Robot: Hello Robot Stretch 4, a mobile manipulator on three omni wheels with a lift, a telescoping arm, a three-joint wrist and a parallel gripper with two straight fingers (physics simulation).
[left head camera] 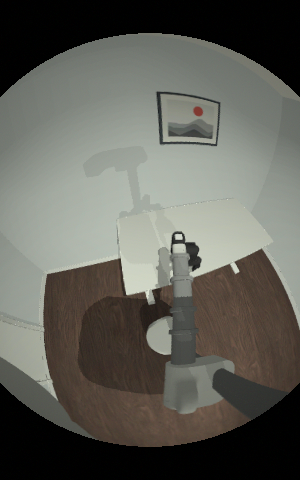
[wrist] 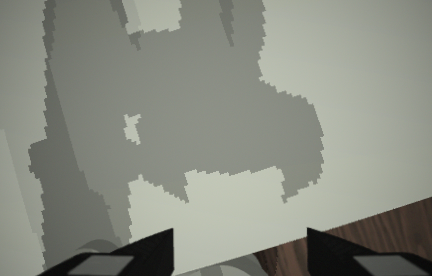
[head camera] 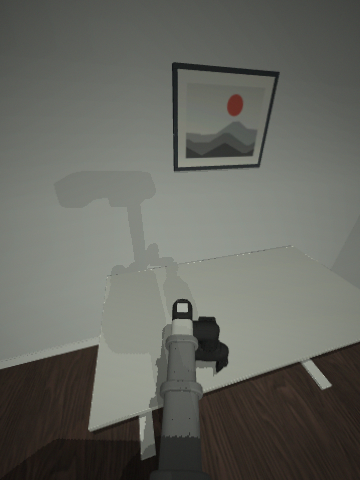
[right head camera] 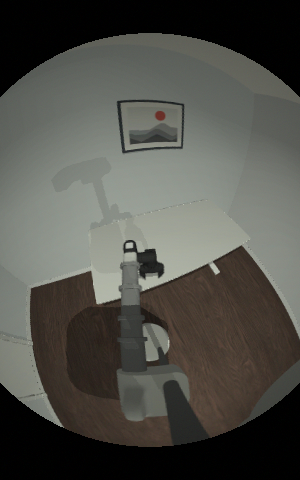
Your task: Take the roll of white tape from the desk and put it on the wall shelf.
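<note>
The roll of white tape [wrist: 98, 245] shows in the wrist view as a grey curved rim in shadow at the lower left, on the desk [wrist: 385, 110] [head camera: 300, 305] [left head camera: 225, 225] [right head camera: 190, 235]. The left finger covers most of it. I cannot make the roll out in the head views, where the arm and its shadow cross the desk's front left part. My gripper [wrist: 239, 249] [head camera: 209, 364] [right head camera: 152, 275] is open and empty, pointing down above the desk's front part. The roll is left of the space between the fingertips in the wrist view. The wall shelf does not show.
A framed picture [head camera: 225, 117] [left head camera: 189, 120] [right head camera: 152, 126] hangs on the wall behind the desk. My telescoping arm [head camera: 181, 400] [left head camera: 183, 310] [right head camera: 132, 315] reaches over the desk's front edge. A round pale disc [left head camera: 159, 336] [right head camera: 156, 340] lies low beside the arm, over dark wooden floor [head camera: 260, 425].
</note>
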